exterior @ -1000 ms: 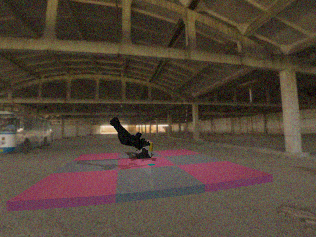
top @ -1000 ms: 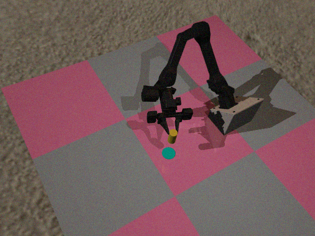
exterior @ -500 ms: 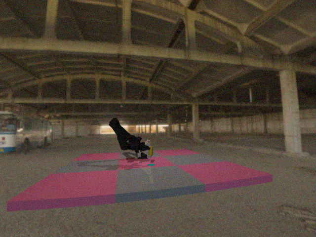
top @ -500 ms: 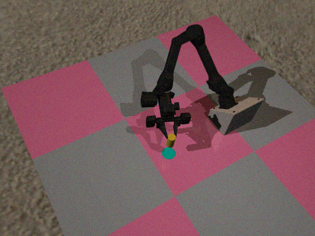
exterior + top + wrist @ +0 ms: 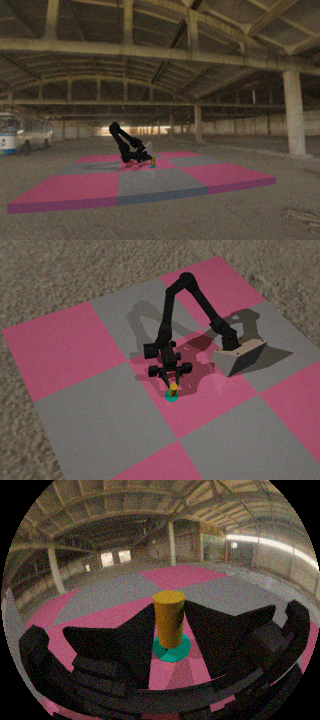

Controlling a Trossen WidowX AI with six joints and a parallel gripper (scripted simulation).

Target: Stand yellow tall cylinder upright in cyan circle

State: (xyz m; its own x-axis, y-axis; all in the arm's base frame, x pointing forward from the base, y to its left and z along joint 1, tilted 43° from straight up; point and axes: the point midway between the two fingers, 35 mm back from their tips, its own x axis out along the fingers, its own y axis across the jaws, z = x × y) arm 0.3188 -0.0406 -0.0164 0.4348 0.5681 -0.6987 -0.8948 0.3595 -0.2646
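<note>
The yellow cylinder is 2 cm below my gripper tip. The rest, counted from my gripper tip: cyan circle 7 cm below.
</note>
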